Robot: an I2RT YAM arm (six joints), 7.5 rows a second.
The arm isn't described. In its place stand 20 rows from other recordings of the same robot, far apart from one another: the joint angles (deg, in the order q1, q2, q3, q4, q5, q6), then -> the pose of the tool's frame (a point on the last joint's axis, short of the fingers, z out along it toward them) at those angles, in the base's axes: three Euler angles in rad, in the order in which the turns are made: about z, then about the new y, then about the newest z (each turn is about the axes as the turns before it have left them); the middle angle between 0 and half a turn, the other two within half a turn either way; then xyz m.
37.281, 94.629, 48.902, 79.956, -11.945, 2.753 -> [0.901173, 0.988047, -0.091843, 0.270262, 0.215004, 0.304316]
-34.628, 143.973, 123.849, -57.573, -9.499, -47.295 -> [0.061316, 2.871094, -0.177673, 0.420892, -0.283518, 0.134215]
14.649, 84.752, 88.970, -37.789, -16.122, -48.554 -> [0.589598, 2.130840, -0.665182, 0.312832, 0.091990, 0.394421]
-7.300, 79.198, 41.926, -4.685, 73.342, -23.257 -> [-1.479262, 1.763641, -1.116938, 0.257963, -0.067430, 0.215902]
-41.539, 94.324, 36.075, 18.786, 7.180, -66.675 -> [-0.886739, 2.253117, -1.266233, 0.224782, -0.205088, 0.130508]
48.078, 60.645, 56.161, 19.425, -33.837, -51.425 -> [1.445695, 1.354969, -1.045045, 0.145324, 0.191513, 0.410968]
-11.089, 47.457, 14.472, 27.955, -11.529, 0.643 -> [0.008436, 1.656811, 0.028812, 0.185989, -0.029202, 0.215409]
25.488, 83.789, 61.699, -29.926, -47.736, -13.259 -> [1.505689, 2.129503, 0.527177, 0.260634, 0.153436, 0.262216]
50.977, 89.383, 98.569, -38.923, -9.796, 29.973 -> [1.086000, 2.081496, 0.620015, 0.211983, 0.271183, 0.421722]
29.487, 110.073, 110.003, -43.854, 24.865, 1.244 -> [-0.057102, 2.251575, -0.363078, 0.383623, 0.199732, 0.347425]
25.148, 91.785, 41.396, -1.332, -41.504, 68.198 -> [1.398913, 2.199252, 1.888776, 0.255211, 0.145872, 0.147863]
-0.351, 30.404, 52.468, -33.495, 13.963, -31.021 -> [-0.254560, 1.764334, -0.590169, 0.103163, -0.009222, 0.373235]
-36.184, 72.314, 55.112, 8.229, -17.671, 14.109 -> [-0.319533, 1.719958, 0.294143, 0.247048, -0.167317, 0.333051]
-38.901, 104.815, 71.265, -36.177, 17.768, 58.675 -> [-1.425318, 2.675447, 0.333582, 0.275081, -0.235930, 0.182110]
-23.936, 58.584, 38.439, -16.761, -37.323, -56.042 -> [0.343831, 2.068648, -0.550842, 0.205153, -0.067450, 0.249315]
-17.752, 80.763, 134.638, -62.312, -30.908, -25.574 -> [0.234423, 1.697018, -0.370308, 0.174157, -0.036554, 0.592005]
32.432, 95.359, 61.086, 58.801, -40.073, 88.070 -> [1.312352, 1.247521, 1.251389, 0.302538, 0.219387, 0.329990]
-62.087, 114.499, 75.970, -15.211, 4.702, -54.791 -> [-1.221801, 2.504162, -1.067578, 0.195563, -0.375386, 0.159780]
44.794, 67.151, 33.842, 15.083, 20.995, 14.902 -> [0.397823, 1.867116, 0.142653, 0.191396, 0.172052, 0.238847]
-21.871, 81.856, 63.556, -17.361, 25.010, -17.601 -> [-0.902948, 2.127421, -0.601731, 0.291718, -0.133316, 0.292927]
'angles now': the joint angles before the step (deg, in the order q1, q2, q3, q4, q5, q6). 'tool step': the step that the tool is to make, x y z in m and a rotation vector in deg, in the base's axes. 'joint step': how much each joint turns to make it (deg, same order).
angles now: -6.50, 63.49, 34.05, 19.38, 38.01, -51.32
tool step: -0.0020, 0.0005, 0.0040, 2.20, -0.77, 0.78
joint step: -0.08, -1.04, 0.87, -2.99, -1.27, 2.61
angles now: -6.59, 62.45, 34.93, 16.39, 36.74, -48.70
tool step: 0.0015, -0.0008, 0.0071, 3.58, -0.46, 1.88
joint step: -0.51, -0.26, 2.43, -4.80, -3.10, 3.70
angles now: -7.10, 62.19, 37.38, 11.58, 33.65, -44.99
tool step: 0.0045, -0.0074, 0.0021, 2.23, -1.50, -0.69
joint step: -1.74, 1.39, 1.31, -0.10, -1.58, 2.51
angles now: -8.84, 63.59, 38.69, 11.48, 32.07, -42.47
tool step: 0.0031, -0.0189, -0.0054, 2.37, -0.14, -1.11
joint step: -4.49, 2.16, 0.46, 0.52, -3.85, 1.69
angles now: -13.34, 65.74, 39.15, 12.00, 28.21, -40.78
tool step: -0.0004, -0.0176, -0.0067, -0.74, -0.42, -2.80
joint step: -3.84, 1.81, -0.96, 3.81, -0.86, -0.95
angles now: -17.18, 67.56, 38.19, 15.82, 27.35, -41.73
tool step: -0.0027, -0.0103, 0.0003, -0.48, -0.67, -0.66
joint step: -2.50, 0.24, -0.23, 1.59, -1.74, -0.73
